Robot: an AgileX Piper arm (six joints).
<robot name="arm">
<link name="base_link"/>
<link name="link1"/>
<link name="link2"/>
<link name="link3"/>
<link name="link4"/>
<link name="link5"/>
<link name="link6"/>
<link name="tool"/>
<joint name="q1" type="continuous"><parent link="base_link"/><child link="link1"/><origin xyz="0 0 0.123" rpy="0 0 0"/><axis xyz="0 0 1"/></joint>
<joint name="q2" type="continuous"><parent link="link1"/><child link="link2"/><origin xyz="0 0 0" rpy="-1.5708 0 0"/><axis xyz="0 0 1"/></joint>
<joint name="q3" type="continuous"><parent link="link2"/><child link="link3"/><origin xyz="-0.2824 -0.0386 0" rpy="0 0 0"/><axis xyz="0 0 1"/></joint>
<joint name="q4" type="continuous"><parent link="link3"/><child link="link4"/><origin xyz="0.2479 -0.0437 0" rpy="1.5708 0 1.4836"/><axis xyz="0 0 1"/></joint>
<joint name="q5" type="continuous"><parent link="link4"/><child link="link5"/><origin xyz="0 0 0" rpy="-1.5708 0 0"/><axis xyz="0 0 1"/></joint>
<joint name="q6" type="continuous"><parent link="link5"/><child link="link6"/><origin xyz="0 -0.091 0" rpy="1.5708 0 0"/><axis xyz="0 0 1"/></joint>
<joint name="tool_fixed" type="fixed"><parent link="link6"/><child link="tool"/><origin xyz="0 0 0" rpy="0 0 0"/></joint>
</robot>
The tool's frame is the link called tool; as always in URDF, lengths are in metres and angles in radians. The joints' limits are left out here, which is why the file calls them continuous.
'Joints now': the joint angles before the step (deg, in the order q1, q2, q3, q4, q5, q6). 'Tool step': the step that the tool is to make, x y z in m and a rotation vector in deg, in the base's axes. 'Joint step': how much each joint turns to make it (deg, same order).
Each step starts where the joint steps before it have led.
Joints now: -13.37, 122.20, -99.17, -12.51, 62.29, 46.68
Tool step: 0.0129, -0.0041, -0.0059, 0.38, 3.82, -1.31
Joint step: 0.01, 4.77, -7.27, -0.11, 6.46, 0.01
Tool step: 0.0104, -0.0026, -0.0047, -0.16, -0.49, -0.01
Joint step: -0.01, 2.64, -3.72, 0.00, 0.55, -0.12
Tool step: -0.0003, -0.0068, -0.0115, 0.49, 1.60, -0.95
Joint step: -0.83, 1.56, -0.31, 0.12, 0.43, 0.00
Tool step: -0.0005, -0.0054, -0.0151, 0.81, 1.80, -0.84
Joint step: -0.71, 1.81, 0.03, 0.35, 0.11, 0.00
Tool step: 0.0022, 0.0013, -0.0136, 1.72, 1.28, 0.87
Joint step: -0.04, 1.81, -0.39, 1.46, 0.01, -1.39
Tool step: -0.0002, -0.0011, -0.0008, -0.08, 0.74, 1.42
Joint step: -0.09, 0.25, -0.28, -0.22, 0.46, -1.55
